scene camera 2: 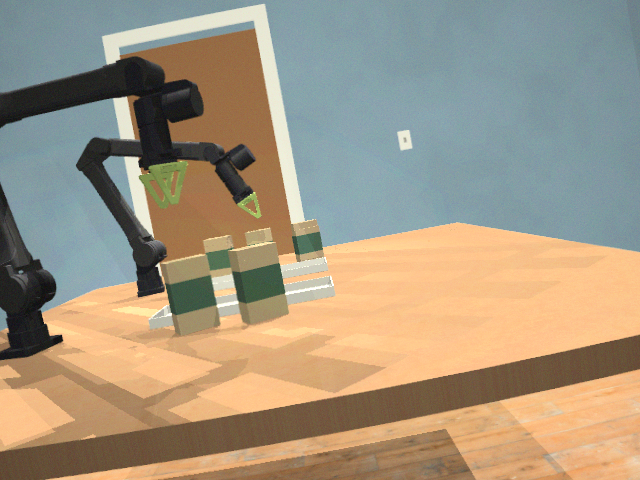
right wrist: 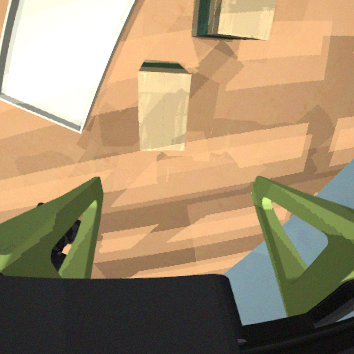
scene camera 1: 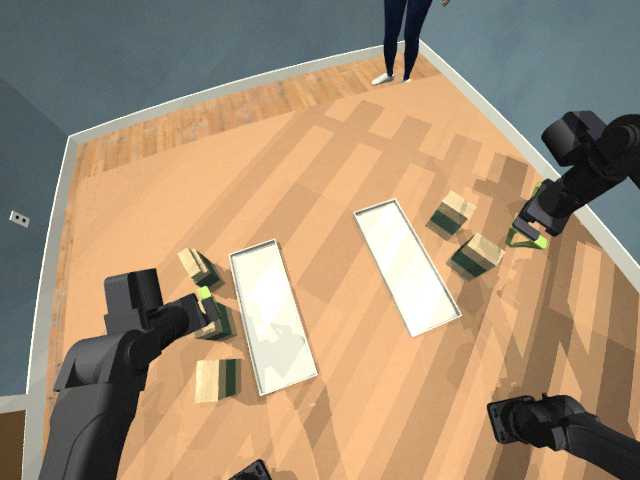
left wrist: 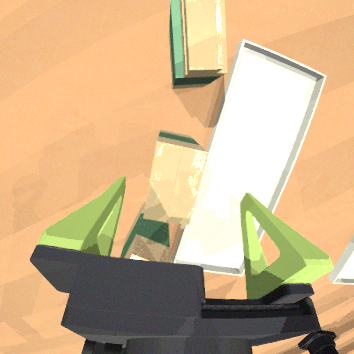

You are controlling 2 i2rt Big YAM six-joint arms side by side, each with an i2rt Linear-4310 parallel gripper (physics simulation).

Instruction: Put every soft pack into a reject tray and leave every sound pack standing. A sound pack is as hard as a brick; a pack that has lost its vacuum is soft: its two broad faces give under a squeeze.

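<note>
Three tan packs with green bands stand along the left tray: the top one, whose top looks stepped, the middle one and the lower one. My left gripper is open above the middle one. Two packs stand right of the right tray: upper and lower. My right gripper is open and empty, raised beside the lower one.
Both trays look empty and lie between the two groups of packs. The black arm bases stand on the wooden table. A person stands past the far table edge in scene camera 1.
</note>
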